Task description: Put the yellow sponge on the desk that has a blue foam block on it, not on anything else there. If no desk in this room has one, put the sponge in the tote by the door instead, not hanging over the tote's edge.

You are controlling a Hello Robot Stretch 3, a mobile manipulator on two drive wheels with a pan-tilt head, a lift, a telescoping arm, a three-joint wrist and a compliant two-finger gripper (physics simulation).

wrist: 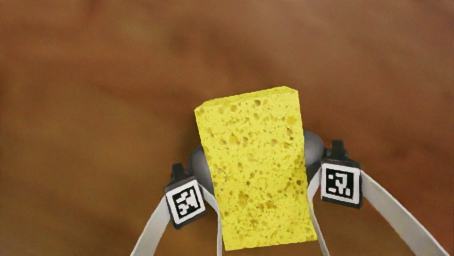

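Observation:
The yellow sponge (255, 170) is in the middle of the wrist view, a little tilted, with its long side running up and down the view. My gripper (254, 156) is shut on the sponge: the grey rounded fingertips press against its left and right sides. Parts of both fingertips are hidden behind the sponge. No desk, blue foam block or tote shows in this view.
A brown wood-grain surface (100, 90) lies behind the sponge and the fingers and fills the background. It looks blurred, and none of its edges show.

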